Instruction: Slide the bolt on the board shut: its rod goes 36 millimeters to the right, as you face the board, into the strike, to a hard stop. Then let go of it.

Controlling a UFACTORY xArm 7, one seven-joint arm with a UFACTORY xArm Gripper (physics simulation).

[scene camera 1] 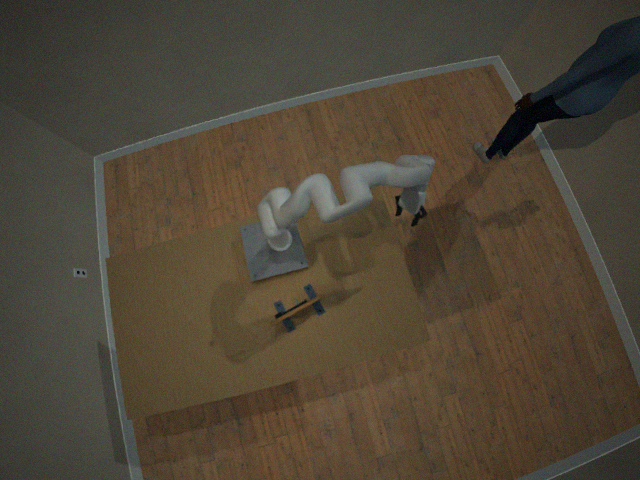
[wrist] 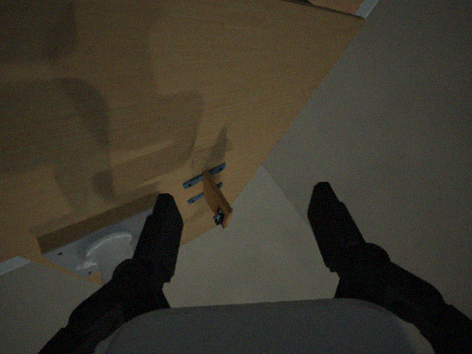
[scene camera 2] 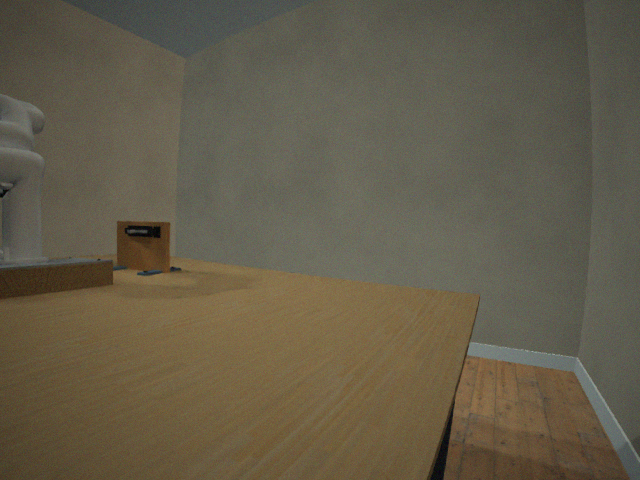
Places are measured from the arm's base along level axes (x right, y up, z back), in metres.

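Pixels of known places: gripper, fingertip midpoint: (scene camera 1: 405,220) (wrist: 243,202); arm's base, link origin: (scene camera 1: 280,239) (wrist: 109,243) (scene camera 2: 23,262).
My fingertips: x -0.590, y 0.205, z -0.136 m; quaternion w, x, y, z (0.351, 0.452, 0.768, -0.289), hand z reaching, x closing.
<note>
For each thing: its top centre in the pictures, then the offset to it from my fingertips. Level surfaces: height alone.
- orange-brown board, top centre: (wrist: 227,221) (scene camera 2: 142,221) (scene camera 1: 295,310) dy -0.085, dx +0.598, dz -0.234 m
- dark bolt, top centre: (scene camera 2: 139,226) (wrist: 219,222) (scene camera 1: 289,307) dy -0.101, dx +0.622, dz -0.212 m
- wooden table, surface height: dy -0.260 m
The orange-brown board (scene camera 1: 298,309) (scene camera 2: 143,255) (wrist: 212,194) stands upright on blue-grey feet on the table. The dark bolt (scene camera 1: 291,308) (scene camera 2: 142,231) (wrist: 218,217) is mounted near the top of the board's face, with a lighter grey rod showing in the second scene view. It is too small to tell how far the rod is from the strike. My gripper (scene camera 1: 406,219) (wrist: 243,202) is open, its two black fingers wide apart with nothing between them. It is high up and well away from the board, and it touches neither board nor bolt.
The wooden table (scene camera 1: 170,310) (scene camera 2: 258,361) (wrist: 250,75) carries the board and the arm's grey base plate (scene camera 1: 253,263) (scene camera 2: 56,279) (wrist: 72,250), which lies close to the bolt's side of the board. A person (scene camera 1: 584,87) stands on the floor at the upper right.
</note>
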